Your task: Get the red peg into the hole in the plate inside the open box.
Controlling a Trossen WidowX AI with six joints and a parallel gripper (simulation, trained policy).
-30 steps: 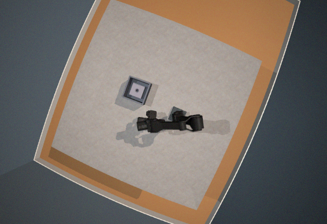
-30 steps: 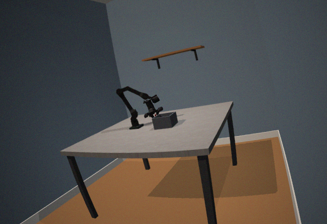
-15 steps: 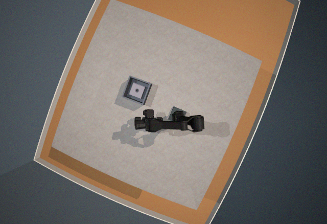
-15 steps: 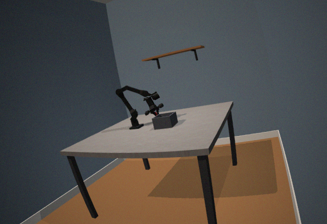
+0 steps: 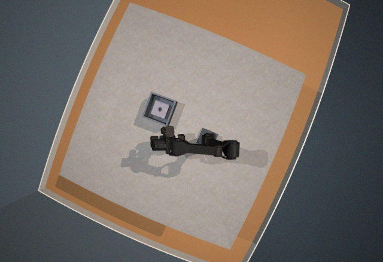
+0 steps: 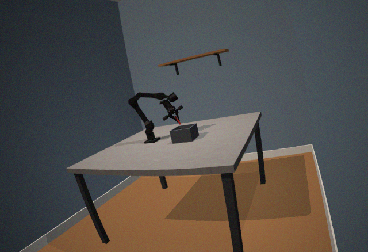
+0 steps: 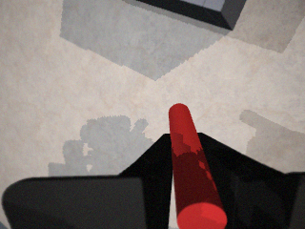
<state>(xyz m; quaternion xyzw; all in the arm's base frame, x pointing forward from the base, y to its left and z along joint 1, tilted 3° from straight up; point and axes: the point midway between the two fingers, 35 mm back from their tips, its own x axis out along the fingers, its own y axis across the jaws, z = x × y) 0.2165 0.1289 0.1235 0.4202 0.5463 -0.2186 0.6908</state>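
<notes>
The pale plate lies 12 cm ahead of my gripper tip, 12 cm to the right of it and 7 cm below it. From my gripper tip the other things lie so: grey box (12 cm ahead, 12 cm to the right, 9 cm below); red peg (1 cm to the right, 2 cm above).
</notes>
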